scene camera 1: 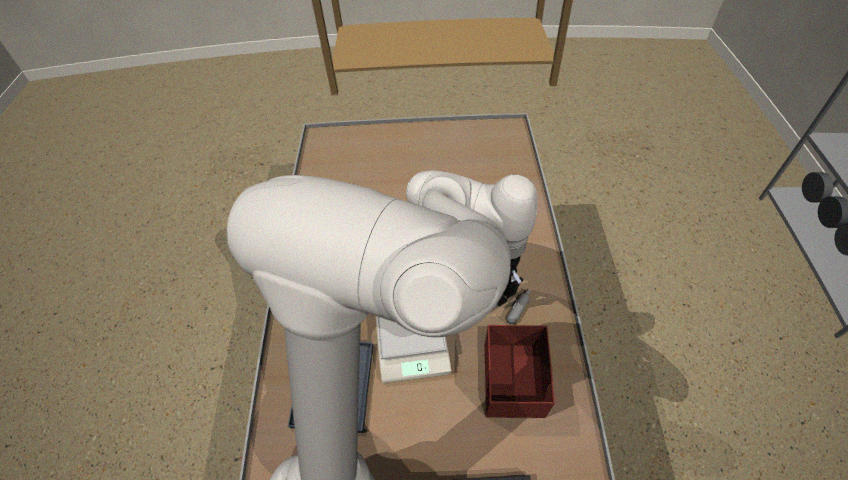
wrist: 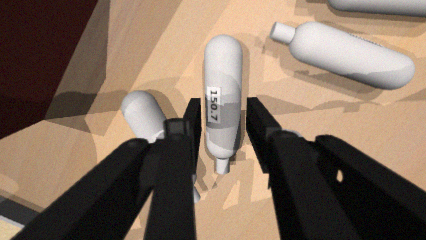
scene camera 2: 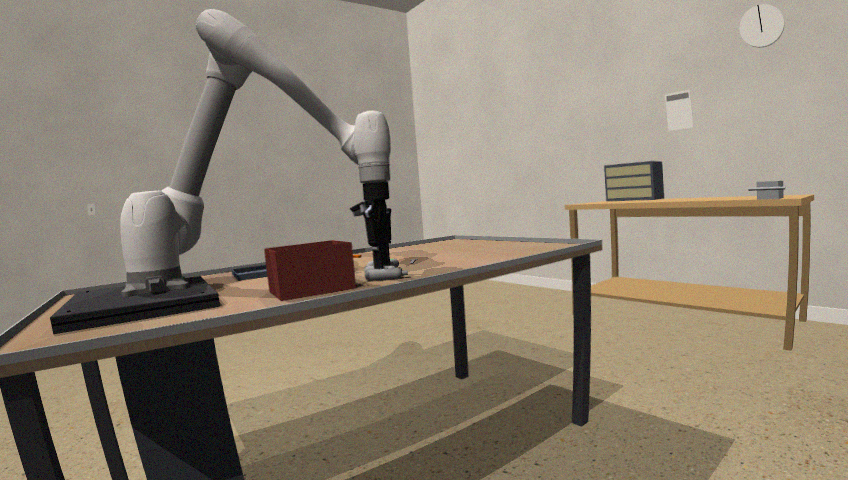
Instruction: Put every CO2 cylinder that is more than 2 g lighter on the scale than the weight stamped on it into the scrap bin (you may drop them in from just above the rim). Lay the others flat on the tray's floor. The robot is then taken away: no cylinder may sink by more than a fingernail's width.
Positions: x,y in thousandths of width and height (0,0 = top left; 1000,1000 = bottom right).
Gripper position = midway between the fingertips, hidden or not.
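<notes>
The gripper (scene camera 2: 451,557) appears in scene camera 2 and again in the wrist view (wrist: 525,473). A red scrap bin (scene camera 1: 613,743) is part of the scene as well, and scene camera 2 (scene camera 2: 348,566) also shows the bin. There is a dark tray (scene camera 1: 432,726), which is out of frame in the wrist view, and a white scale (scene camera 1: 466,711), likewise out of frame in the wrist view. The scene also has a grey CO2 cylinder (wrist: 327,452), another grey CO2 cylinder (wrist: 525,231) and a further grey CO2 cylinder (wrist: 738,181).
</notes>
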